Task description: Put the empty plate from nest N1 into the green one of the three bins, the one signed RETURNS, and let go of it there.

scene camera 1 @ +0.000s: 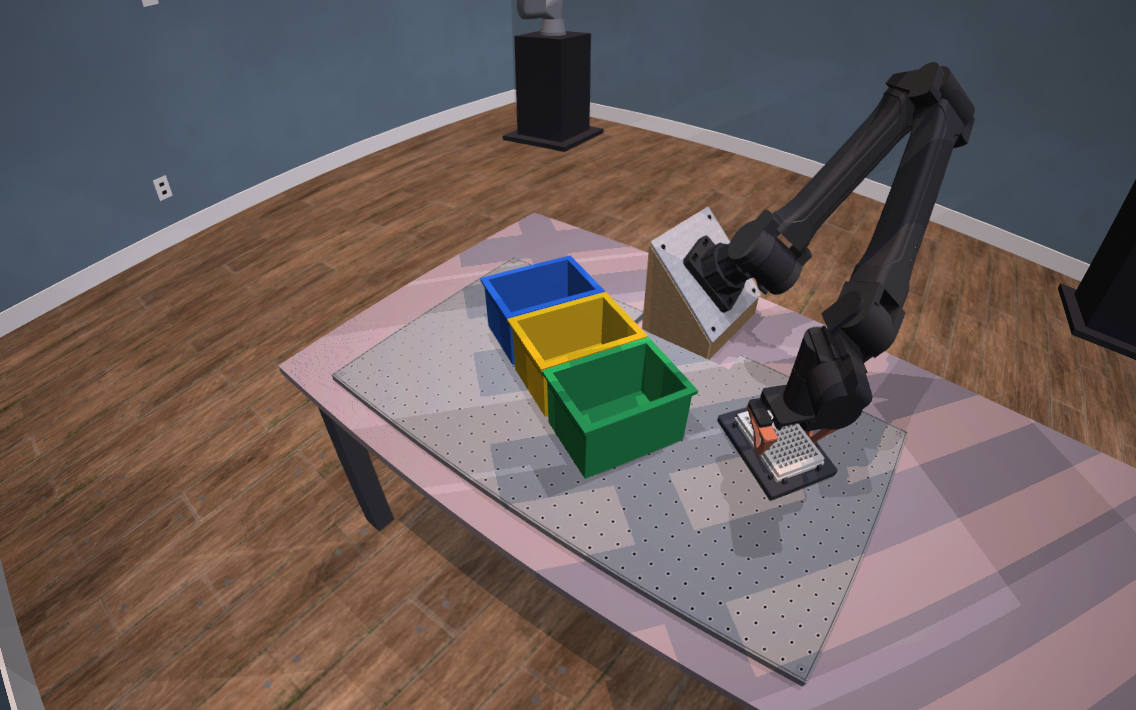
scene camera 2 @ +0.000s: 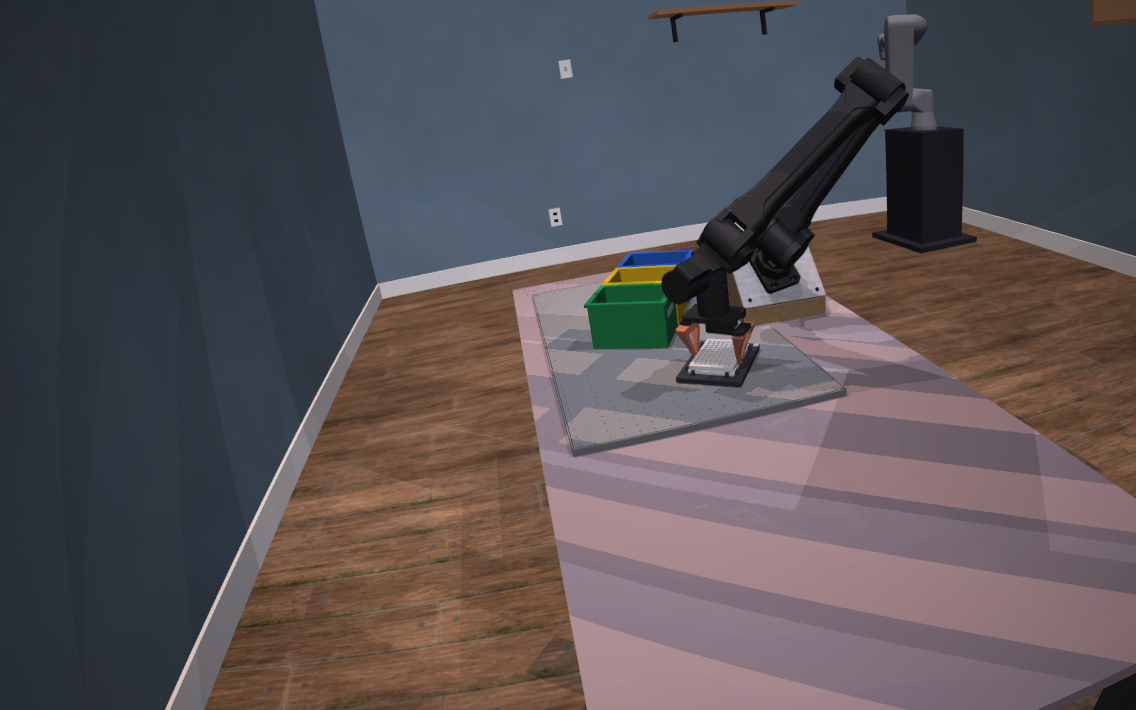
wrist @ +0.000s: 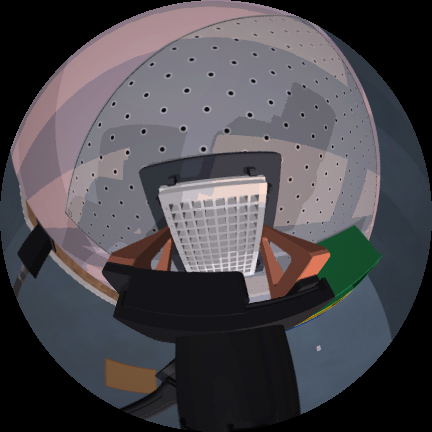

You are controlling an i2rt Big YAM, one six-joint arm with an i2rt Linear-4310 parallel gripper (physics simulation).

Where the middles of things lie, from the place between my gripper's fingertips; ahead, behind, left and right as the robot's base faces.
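Labels:
White plate (scene camera 1: 793,453): 10 mm to the right of my hand, 10 mm above it, 10 mm behind it. Dark nest (scene camera 1: 772,489): 10 mm below my hand, 10 mm behind it and 10 mm to the right of it.

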